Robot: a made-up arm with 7 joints. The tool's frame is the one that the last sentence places. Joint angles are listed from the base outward.
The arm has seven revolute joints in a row. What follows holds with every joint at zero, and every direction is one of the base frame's.
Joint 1 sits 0.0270 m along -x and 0.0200 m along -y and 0.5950 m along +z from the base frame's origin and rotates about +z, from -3.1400 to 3.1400 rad.
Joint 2 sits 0.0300 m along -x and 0.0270 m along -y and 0.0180 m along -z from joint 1 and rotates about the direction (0, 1, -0.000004), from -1.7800 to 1.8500 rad.
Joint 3 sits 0.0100 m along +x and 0.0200 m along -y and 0.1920 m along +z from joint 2 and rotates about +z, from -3.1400 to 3.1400 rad.
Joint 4 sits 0.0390 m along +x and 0.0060 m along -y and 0.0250 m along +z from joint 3 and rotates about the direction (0, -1, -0.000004), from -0.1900 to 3.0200 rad.
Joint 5 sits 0.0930 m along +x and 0.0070 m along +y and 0.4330 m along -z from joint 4 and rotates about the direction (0, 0.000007, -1), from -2.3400 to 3.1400 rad.
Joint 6 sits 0.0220 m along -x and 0.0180 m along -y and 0.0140 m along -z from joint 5 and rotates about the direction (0, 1, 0.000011), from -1.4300 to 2.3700 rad.
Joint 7 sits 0.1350 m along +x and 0.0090 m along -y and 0.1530 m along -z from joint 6 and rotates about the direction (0, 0.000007, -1), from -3.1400 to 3.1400 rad.
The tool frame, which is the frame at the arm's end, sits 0.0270 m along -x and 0.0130 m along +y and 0.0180 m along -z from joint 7; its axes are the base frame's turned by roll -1.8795, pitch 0.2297 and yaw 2.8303 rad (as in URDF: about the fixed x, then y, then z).
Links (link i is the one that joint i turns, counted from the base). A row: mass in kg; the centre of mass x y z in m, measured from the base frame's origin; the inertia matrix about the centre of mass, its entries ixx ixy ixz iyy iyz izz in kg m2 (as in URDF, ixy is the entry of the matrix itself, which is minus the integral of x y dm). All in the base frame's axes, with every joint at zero. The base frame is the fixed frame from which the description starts. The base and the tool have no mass.
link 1: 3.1; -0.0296 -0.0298 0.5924; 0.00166 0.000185 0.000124 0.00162 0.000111 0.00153
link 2: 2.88; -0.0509 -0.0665 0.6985; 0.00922 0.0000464 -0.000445 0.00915 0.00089 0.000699
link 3: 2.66; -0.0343 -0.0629 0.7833; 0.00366 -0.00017 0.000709 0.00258 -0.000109 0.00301
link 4: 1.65; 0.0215 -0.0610 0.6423; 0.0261 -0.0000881 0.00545 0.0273 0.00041 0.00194
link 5: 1.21; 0.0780 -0.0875 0.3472; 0.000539 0 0 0.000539 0 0.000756
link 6: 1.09; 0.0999 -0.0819 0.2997; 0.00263 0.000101 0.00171 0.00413 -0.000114 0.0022
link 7: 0.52; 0.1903 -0.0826 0.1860; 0.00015 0 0 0.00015 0 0.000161
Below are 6 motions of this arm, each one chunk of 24 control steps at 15 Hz.
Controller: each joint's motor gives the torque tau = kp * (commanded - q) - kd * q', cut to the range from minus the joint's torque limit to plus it. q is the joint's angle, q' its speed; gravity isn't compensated. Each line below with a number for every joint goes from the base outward.
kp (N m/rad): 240 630 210 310 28 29 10
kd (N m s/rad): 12 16 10 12 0.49 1.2 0.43
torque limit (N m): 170 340 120 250 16 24 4.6
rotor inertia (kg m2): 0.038 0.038 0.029 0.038 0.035 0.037 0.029
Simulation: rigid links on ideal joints. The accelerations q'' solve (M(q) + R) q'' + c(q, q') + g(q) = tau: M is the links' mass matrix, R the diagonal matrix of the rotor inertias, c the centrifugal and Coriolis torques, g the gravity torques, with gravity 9.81 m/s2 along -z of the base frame. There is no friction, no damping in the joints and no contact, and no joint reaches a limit. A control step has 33 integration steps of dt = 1/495 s. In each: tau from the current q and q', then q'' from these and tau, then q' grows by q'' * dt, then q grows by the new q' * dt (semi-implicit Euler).
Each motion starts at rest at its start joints. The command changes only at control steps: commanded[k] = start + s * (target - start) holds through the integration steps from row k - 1 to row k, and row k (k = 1, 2, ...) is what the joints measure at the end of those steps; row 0 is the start. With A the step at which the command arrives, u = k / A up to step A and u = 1 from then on. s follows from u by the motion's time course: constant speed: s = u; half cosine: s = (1 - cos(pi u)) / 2; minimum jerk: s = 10 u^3 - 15 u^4 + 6 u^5; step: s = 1 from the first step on.
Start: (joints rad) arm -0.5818 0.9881 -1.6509 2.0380 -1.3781 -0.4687 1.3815
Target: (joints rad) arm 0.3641 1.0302 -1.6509 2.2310 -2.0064 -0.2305 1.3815
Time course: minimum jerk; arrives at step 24
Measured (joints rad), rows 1 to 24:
1: -0.5854 1.0110 -1.6351 2.0285 -1.3826 -0.4752 1.3814
2: -0.5849 1.0333 -1.5954 2.0149 -1.4306 -0.4917 1.3820
3: -0.5759 1.0417 -1.5731 2.0102 -1.4717 -0.5065 1.3829
4: -0.5592 1.0378 -1.5750 2.0155 -1.4658 -0.5040 1.3831
5: -0.5350 1.0302 -1.5895 2.0259 -1.4516 -0.4860 1.3829
6: -0.5030 1.0266 -1.6019 2.0360 -1.4709 -0.4663 1.3826
7: -0.4627 1.0295 -1.6046 2.0440 -1.5169 -0.4533 1.3820
8: -0.4131 1.0359 -1.5996 2.0521 -1.5644 -0.4449 1.3817
9: -0.3530 1.0419 -1.5937 2.0636 -1.6051 -0.4351 1.3823
10: -0.2835 1.0459 -1.5910 2.0794 -1.6446 -0.4211 1.3834
11: -0.2077 1.0489 -1.5912 2.0978 -1.6868 -0.4038 1.3844
12: -0.1295 1.0521 -1.5920 2.1164 -1.7313 -0.3861 1.3849
13: -0.0520 1.0560 -1.5920 2.1338 -1.7769 -0.3694 1.3852
14: 0.0227 1.0601 -1.5914 2.1498 -1.8222 -0.3541 1.3857
15: 0.0930 1.0638 -1.5909 2.1646 -1.8647 -0.3395 1.3861
16: 0.1579 1.0668 -1.5911 2.1782 -1.9024 -0.3255 1.3865
17: 0.2159 1.0692 -1.5917 2.1906 -1.9348 -0.3125 1.3867
18: 0.2659 1.0711 -1.5924 2.2013 -1.9616 -0.3013 1.3869
19: 0.3068 1.0728 -1.5929 2.2099 -1.9829 -0.2925 1.3870
20: 0.3377 1.0741 -1.5932 2.2161 -1.9985 -0.2862 1.3871
21: 0.3586 1.0749 -1.5935 2.2199 -2.0087 -0.2820 1.3872
22: 0.3701 1.0752 -1.5940 2.2214 -2.0146 -0.2796 1.3872
23: 0.3735 1.0750 -1.5947 2.2209 -2.0175 -0.2783 1.3871
24: 0.3713 1.0745 -1.5956 2.2190 -2.0192 -0.2779 1.3870

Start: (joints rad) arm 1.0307 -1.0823 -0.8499 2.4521 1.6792 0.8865 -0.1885
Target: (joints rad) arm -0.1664 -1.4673 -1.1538 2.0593 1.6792 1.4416 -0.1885
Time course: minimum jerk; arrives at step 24
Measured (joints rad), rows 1 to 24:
1: 1.0341 -1.1038 -0.8589 2.4512 1.6711 0.8917 -0.1903
2: 1.0343 -1.1294 -0.8829 2.4615 1.6656 0.8658 -0.1904
3: 1.0218 -1.1432 -0.8985 2.4657 1.6710 0.8368 -0.1868
4: 0.9983 -1.1464 -0.9027 2.4586 1.6732 0.8442 -0.1841
5: 0.9666 -1.1483 -0.9033 2.4422 1.6711 0.8802 -0.1853
6: 0.9271 -1.1573 -0.9092 2.4210 1.6684 0.9187 -0.1885
7: 0.8775 -1.1760 -0.9244 2.3988 1.6652 0.9471 -0.1905
8: 0.8155 -1.2023 -0.9472 2.3763 1.6629 0.9697 -0.1901
9: 0.7405 -1.2320 -0.9733 2.3529 1.6632 0.9959 -0.1885
10: 0.6544 -1.2624 -0.9992 2.3278 1.6654 1.0311 -0.1873
11: 0.5606 -1.2927 -1.0239 2.3009 1.6682 1.0745 -0.1869
12: 0.4629 -1.3230 -1.0480 2.2726 1.6710 1.1218 -0.1872
13: 0.3650 -1.3534 -1.0725 2.2439 1.6735 1.1686 -0.1874
14: 0.2699 -1.3832 -1.0973 2.2155 1.6756 1.2126 -0.1875
15: 0.1799 -1.4113 -1.1216 2.1883 1.6774 1.2532 -0.1873
16: 0.0970 -1.4368 -1.1440 2.1632 1.6791 1.2906 -0.1872
17: 0.0230 -1.4589 -1.1636 2.1407 1.6808 1.3245 -0.1873
18: -0.0405 -1.4773 -1.1798 2.1216 1.6825 1.3542 -0.1874
19: -0.0924 -1.4917 -1.1926 2.1060 1.6840 1.3786 -0.1875
20: -0.1317 -1.5023 -1.2023 2.0941 1.6850 1.3972 -0.1876
21: -0.1584 -1.5092 -1.2089 2.0854 1.6852 1.4097 -0.1877
22: -0.1732 -1.5127 -1.2129 2.0796 1.6843 1.4166 -0.1878
23: -0.1780 -1.5135 -1.2149 2.0757 1.6823 1.4190 -0.1879
24: -0.1757 -1.5127 -1.2156 2.0727 1.6791 1.4185 -0.1880

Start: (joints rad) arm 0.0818 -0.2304 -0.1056 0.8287 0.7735 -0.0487 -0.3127
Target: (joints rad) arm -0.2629 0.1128 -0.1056 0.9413 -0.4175 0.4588 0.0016
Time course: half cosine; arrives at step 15
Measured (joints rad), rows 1 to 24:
1: 0.0794 -0.2158 -0.1058 0.8089 0.7645 -0.0379 -0.3110
2: 0.0714 -0.1882 -0.1066 0.7827 0.7469 0.0107 -0.3069
3: 0.0566 -0.1647 -0.1060 0.7745 0.6882 0.0670 -0.2965
4: 0.0354 -0.1440 -0.1048 0.7871 0.5821 0.1024 -0.2757
5: 0.0084 -0.1200 -0.1042 0.8082 0.4623 0.1261 -0.2456
6: -0.0237 -0.0889 -0.1049 0.8257 0.3451 0.1596 -0.2117
7: -0.0591 -0.0514 -0.1062 0.8363 0.2240 0.2117 -0.1780
8: -0.0959 -0.0117 -0.1073 0.8434 0.0987 0.2751 -0.1456
9: -0.1321 0.0261 -0.1078 0.8512 -0.0227 0.3363 -0.1137
10: -0.1665 0.0596 -0.1083 0.8614 -0.1347 0.3869 -0.0827
11: -0.1976 0.0882 -0.1088 0.8727 -0.2333 0.4266 -0.0541
12: -0.2243 0.1117 -0.1095 0.8827 -0.3132 0.4583 -0.0301
13: -0.2452 0.1295 -0.1100 0.8896 -0.3702 0.4837 -0.0121
14: -0.2593 0.1409 -0.1104 0.8931 -0.4021 0.5017 -0.0008
15: -0.2660 0.1446 -0.1104 0.8941 -0.4084 0.5099 0.0036
16: -0.2669 0.1438 -0.1093 0.8951 -0.4023 0.5088 0.0030
17: -0.2651 0.1427 -0.1067 0.8972 -0.4025 0.5034 0.0013
18: -0.2627 0.1422 -0.1040 0.8987 -0.4065 0.4992 0.0010
19: -0.2612 0.1423 -0.1023 0.8988 -0.4060 0.4982 0.0017
20: -0.2611 0.1427 -0.1021 0.8980 -0.4042 0.4996 0.0021
21: -0.2618 0.1431 -0.1030 0.8972 -0.4043 0.5016 0.0020
22: -0.2629 0.1431 -0.1042 0.8970 -0.4045 0.5027 0.0016
23: -0.2636 0.1430 -0.1050 0.8972 -0.4044 0.5026 0.0014
24: -0.2637 0.1428 -0.1051 0.8976 -0.4045 0.5020 0.0015

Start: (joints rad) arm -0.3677 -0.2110 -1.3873 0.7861 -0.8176 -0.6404 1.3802
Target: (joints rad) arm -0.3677 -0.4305 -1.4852 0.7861 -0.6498 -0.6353 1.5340
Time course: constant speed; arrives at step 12
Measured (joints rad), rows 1 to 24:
1: -0.3639 -0.2284 -1.3985 0.7597 -0.8107 -0.6216 1.3853
2: -0.3636 -0.2442 -1.4143 0.7345 -0.7973 -0.5848 1.3951
3: -0.3658 -0.2634 -1.4276 0.7329 -0.7779 -0.5672 1.4074
4: -0.3686 -0.2836 -1.4382 0.7415 -0.7544 -0.5776 1.4224
5: -0.3706 -0.3031 -1.4479 0.7468 -0.7360 -0.5923 1.4380
6: -0.3709 -0.3218 -1.4576 0.7466 -0.7238 -0.5951 1.4519
7: -0.3698 -0.3403 -1.4667 0.7445 -0.7117 -0.5895 1.4638
8: -0.3683 -0.3590 -1.4753 0.7434 -0.6969 -0.5849 1.4755
9: -0.3675 -0.3779 -1.4840 0.7438 -0.6812 -0.5845 1.4882
10: -0.3674 -0.3968 -1.4933 0.7447 -0.6656 -0.5859 1.5016
11: -0.3679 -0.4157 -1.5031 0.7454 -0.6499 -0.5865 1.5150
12: -0.3684 -0.4345 -1.5131 0.7458 -0.6337 -0.5861 1.5281
13: -0.3713 -0.4341 -1.5190 0.7466 -0.6262 -0.5863 1.5349
14: -0.3725 -0.4341 -1.5210 0.7466 -0.6314 -0.5850 1.5335
15: -0.3711 -0.4341 -1.5197 0.7463 -0.6371 -0.5846 1.5300
16: -0.3684 -0.4340 -1.5170 0.7458 -0.6387 -0.5849 1.5285
17: -0.3664 -0.4339 -1.5150 0.7454 -0.6392 -0.5851 1.5289
18: -0.3658 -0.4338 -1.5145 0.7453 -0.6397 -0.5851 1.5296
19: -0.3663 -0.4339 -1.5150 0.7454 -0.6389 -0.5850 1.5298
20: -0.3673 -0.4339 -1.5160 0.7457 -0.6372 -0.5850 1.5297
21: -0.3681 -0.4340 -1.5168 0.7458 -0.6362 -0.5851 1.5297
22: -0.3685 -0.4340 -1.5171 0.7459 -0.6363 -0.5851 1.5298
23: -0.3683 -0.4340 -1.5170 0.7459 -0.6370 -0.5851 1.5298
24: -0.3679 -0.4339 -1.5166 0.7458 -0.6375 -0.5851 1.5297

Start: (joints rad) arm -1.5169 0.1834 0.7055 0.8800 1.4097 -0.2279 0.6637
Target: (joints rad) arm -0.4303 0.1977 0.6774 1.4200 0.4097 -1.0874 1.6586
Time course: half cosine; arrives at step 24
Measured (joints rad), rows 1 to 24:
1: -1.5139 0.2004 0.6999 0.8645 1.4042 -0.2176 0.6661
2: -1.5043 0.2139 0.6919 0.8412 1.4211 -0.2022 0.6747
3: -1.4852 0.2159 0.6887 0.8429 1.4212 -0.2122 0.6932
4: -1.4566 0.2118 0.6891 0.8663 1.3698 -0.2430 0.7219
5: -1.4198 0.2083 0.6894 0.8958 1.3074 -0.2799 0.7582
6: -1.3754 0.2085 0.6889 0.9216 1.2667 -0.3178 0.8006
7: -1.3237 0.2116 0.6879 0.9439 1.2329 -0.3561 0.8487
8: -1.2658 0.2148 0.6866 0.9681 1.1850 -0.3967 0.9021
9: -1.2031 0.2163 0.6852 0.9982 1.1230 -0.4427 0.9600
10: -1.1367 0.2165 0.6839 1.0328 1.0567 -0.4953 1.0216
11: -1.0676 0.2170 0.6827 1.0687 0.9916 -0.5520 1.0856
12: -0.9967 0.2182 0.6816 1.1037 0.9282 -0.6093 1.1509
13: -0.9250 0.2198 0.6807 1.1377 0.8651 -0.6654 1.2163
14: -0.8540 0.2212 0.6799 1.1713 0.8020 -0.7209 1.2807
15: -0.7849 0.2222 0.6794 1.2044 0.7398 -0.7760 1.3430
16: -0.7191 0.2228 0.6789 1.2363 0.6804 -0.8301 1.4023
17: -0.6577 0.2234 0.6785 1.2659 0.6258 -0.8815 1.4576
18: -0.6018 0.2239 0.6780 1.2925 0.5772 -0.9288 1.5078
19: -0.5523 0.2245 0.6774 1.3159 0.5352 -0.9708 1.5521
20: -0.5102 0.2250 0.6767 1.3357 0.5001 -1.0067 1.5897
21: -0.4761 0.2253 0.6759 1.3516 0.4724 -1.0359 1.6199
22: -0.4506 0.2255 0.6753 1.3635 0.4528 -1.0579 1.6422
23: -0.4340 0.2256 0.6748 1.3709 0.4419 -1.0721 1.6563
24: -0.4266 0.2257 0.6743 1.3737 0.4398 -1.0779 1.6618

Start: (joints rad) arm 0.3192 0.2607 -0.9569 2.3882 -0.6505 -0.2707 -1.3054
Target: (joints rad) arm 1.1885 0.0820 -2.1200 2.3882 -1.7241 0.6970 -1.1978
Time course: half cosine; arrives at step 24
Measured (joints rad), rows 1 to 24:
1: 0.3179 0.2715 -0.9592 2.3753 -0.6525 -0.2850 -1.3047
2: 0.3280 0.2852 -0.9647 2.3537 -0.6794 -0.2729 -1.3011
3: 0.3487 0.2897 -0.9790 2.3429 -0.7234 -0.2383 -1.2950
4: 0.3753 0.2831 -1.0067 2.3450 -0.7580 -0.2097 -1.2900
5: 0.4046 0.2695 -1.0484 2.3535 -0.7860 -0.1852 -1.2876
6: 0.4369 0.2548 -1.1006 2.3607 -0.8259 -0.1514 -1.2859
7: 0.4744 0.2428 -1.1591 2.3626 -0.8811 -0.1040 -1.2822
8: 0.5190 0.2335 -1.2208 2.3604 -0.9442 -0.0479 -1.2758
9: 0.5700 0.2244 -1.2856 2.3580 -1.0104 0.0101 -1.2680
10: 0.6249 0.2132 -1.3545 2.3581 -1.0779 0.0673 -1.2605
11: 0.6811 0.1998 -1.4278 2.3602 -1.1455 0.1254 -1.2539
12: 0.7371 0.1853 -1.5044 2.3622 -1.2129 0.1871 -1.2476
13: 0.7924 0.1705 -1.5821 2.3629 -1.2803 0.2523 -1.2410
14: 0.8469 0.1562 -1.6590 2.3624 -1.3467 0.3178 -1.2340
15: 0.9002 0.1426 -1.7332 2.3619 -1.4105 0.3806 -1.2269
16: 0.9516 0.1300 -1.8036 2.3618 -1.4706 0.4393 -1.2204
17: 0.9999 0.1186 -1.8691 2.3619 -1.5262 0.4934 -1.2145
18: 1.0441 0.1082 -1.9286 2.3620 -1.5762 0.5425 -1.2092
19: 1.0832 0.0991 -1.9814 2.3618 -1.6196 0.5859 -1.2044
20: 1.1167 0.0913 -2.0265 2.3616 -1.6555 0.6229 -1.2004
21: 1.1439 0.0850 -2.0631 2.3614 -1.6836 0.6528 -1.1971
22: 1.1644 0.0805 -2.0906 2.3612 -1.7033 0.6749 -1.1946
23: 1.1780 0.0778 -2.1084 2.3611 -1.7143 0.6887 -1.1931
24: 1.1844 0.0769 -2.1163 2.3611 -1.7166 0.6939 -1.1925

